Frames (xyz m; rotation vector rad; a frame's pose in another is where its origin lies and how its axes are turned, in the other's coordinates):
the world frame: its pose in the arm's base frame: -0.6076 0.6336 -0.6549 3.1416 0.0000 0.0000
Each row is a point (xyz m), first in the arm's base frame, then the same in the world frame.
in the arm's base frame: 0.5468 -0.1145 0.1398
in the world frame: 1.1544 0.7481 -0.7947
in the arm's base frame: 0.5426 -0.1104 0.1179
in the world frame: 1.1502 0.7440 -0.7728
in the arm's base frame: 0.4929 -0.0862 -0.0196
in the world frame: 1.1005 0.7198 -0.6353
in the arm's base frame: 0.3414 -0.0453 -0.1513
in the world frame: 0.9490 0.6789 -0.5036
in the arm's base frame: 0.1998 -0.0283 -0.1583
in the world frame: 0.8074 0.6619 -0.4966
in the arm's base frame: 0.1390 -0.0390 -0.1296
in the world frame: 0.7466 0.6726 -0.5253
